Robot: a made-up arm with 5 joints. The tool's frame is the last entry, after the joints.
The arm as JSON. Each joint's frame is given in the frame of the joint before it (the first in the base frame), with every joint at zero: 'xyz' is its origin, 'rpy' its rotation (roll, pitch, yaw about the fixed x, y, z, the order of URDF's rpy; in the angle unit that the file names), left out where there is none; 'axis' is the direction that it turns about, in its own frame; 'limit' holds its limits. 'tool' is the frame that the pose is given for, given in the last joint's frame.
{
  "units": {
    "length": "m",
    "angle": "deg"
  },
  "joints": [
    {
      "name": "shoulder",
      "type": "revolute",
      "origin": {
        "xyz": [
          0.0,
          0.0,
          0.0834
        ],
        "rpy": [
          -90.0,
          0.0,
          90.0
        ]
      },
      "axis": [
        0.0,
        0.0,
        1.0
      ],
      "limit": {
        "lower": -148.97,
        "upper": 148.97
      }
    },
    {
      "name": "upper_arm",
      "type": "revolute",
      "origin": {
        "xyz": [
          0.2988,
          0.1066,
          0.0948
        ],
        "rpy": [
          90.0,
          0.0,
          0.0
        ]
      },
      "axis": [
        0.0,
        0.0,
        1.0
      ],
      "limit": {
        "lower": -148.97,
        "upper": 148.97
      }
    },
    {
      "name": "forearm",
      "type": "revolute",
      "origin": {
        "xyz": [
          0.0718,
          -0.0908,
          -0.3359
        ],
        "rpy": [
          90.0,
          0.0,
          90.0
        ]
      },
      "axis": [
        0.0,
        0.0,
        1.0
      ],
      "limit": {
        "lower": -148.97,
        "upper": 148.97
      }
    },
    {
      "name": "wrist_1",
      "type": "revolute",
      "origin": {
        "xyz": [
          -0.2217,
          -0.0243,
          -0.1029
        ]
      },
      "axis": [
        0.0,
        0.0,
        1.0
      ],
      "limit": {
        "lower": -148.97,
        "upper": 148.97
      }
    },
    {
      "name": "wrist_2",
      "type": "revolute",
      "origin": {
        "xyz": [
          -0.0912,
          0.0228,
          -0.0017
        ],
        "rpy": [
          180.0,
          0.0,
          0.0
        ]
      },
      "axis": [
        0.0,
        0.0,
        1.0
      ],
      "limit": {
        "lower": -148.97,
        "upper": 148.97
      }
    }
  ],
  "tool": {
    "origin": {
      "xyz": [
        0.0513,
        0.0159,
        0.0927
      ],
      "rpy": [
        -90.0,
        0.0,
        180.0
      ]
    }
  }
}
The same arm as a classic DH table. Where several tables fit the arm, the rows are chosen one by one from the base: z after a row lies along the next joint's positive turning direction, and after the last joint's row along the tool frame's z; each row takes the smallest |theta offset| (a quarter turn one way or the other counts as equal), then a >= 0, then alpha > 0; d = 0 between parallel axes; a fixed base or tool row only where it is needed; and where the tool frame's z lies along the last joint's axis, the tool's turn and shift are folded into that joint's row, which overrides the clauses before.
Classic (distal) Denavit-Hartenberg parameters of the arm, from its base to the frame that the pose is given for. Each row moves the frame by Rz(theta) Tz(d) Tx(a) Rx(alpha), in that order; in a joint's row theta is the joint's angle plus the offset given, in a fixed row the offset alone. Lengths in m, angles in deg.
base (fixed): a 0, alpha 90, d 0.0834, theta offset -90
shoulder: a -0.2988, alpha -90, d 0.0948, theta offset 0
upper_arm: a 0.0908, alpha -90, d -0.4425, theta offset 90
forearm: a 0.223, alpha 0, d 0, theta offset 6.26
wrist_1: a 0.094, alpha 180, d 0, theta offset -20.29
wrist_2: a -0.0513, alpha -90, d 0.1255, theta offset -14.04
tool (fixed): a 0, alpha 0, d -0.0159, theta offset 0
Joint limits (deg, base to tool): -148.97..148.97 -148.97..148.97 -148.97..148.97 -148.97..148.97 -148.97..148.97

